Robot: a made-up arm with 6 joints.
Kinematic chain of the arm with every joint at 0, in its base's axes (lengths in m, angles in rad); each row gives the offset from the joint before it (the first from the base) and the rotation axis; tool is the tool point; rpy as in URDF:
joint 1: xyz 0 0 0.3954 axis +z
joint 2: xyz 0 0 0 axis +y
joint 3: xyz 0.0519 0 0.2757 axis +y
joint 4: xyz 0.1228 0 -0.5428 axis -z
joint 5: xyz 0 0 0 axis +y
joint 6: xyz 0.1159 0 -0.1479 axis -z
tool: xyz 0 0 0 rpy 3.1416 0 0
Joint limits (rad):
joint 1: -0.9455..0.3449
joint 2: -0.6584..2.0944
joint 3: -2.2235..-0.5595
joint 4: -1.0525..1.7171
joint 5: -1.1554..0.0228
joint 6: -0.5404..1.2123
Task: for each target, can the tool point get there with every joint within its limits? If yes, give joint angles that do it. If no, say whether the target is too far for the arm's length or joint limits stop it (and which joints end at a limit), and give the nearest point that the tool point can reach.
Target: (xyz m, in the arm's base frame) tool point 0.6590 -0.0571 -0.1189
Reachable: yes | joints -0.0498 1.2099 -1.3627 0.1400 -0.5114 0.0592
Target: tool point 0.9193 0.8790 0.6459
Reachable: no: too far | nearest point 0.8125 0.4400 0.5923 | short by 0.455 m
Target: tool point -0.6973 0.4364 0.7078
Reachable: no: joint limits stop it (at a limit: joint 2, joint 3, joint 4, joint 5) | nearest point -0.4146 0.2595 0.0814 | short by 0.710 m
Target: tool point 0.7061 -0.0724 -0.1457
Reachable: yes | joints 0.0782 1.3359 -1.7617 1.3487 -0.1035 0.0390
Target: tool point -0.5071 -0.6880 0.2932
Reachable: no: joint limits stop it (at a limit: joint 1, joint 2, joint 3, joint 4) | nearest point -0.3620 -0.2885 0.0883 | short by 0.472 m
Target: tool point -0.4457 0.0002 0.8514
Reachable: no: joint limits stop it (at a limit: joint 2, joint 3, joint 5) | nearest point -0.2535 0.0001 1.1759 | short by 0.377 m
